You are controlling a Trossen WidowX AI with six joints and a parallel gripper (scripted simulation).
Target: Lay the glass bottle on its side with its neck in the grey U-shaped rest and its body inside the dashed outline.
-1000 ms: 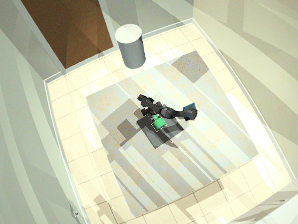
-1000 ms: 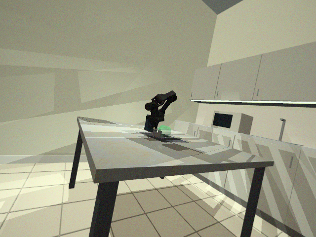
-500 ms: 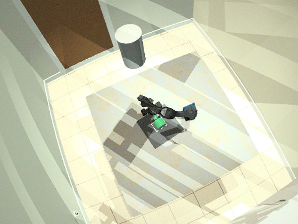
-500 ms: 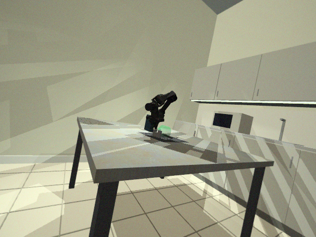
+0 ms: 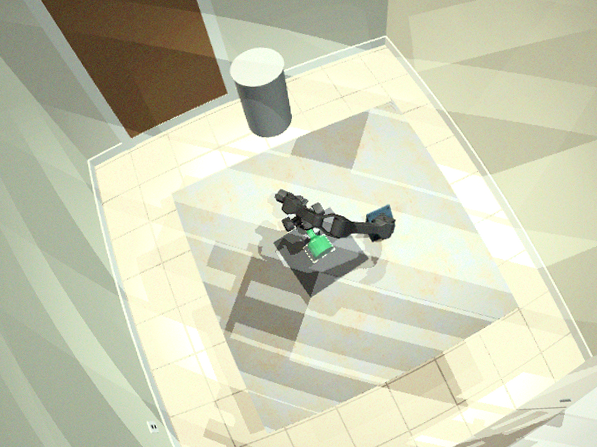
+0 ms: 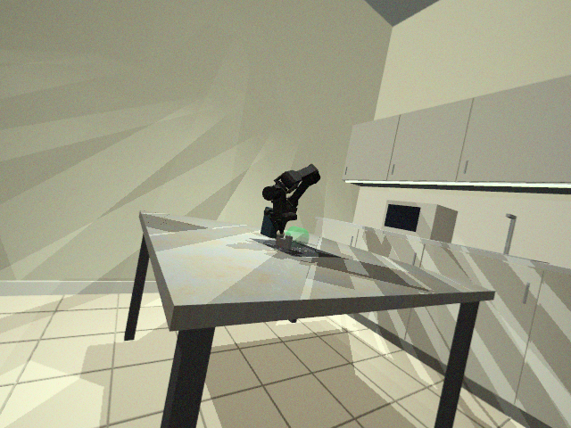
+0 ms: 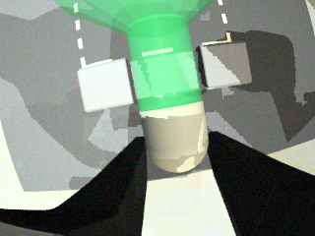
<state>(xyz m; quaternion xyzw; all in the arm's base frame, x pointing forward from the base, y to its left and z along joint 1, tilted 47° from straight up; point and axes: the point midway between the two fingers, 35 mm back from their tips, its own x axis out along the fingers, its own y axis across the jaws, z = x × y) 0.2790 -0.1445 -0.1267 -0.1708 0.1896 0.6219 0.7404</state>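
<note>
My gripper tip is now 5 cm to the right of the green glass bottle and 1 cm above it. From my gripper tip the other things lie so: dark grey mat 11 cm to the left, 6 cm below.
</note>
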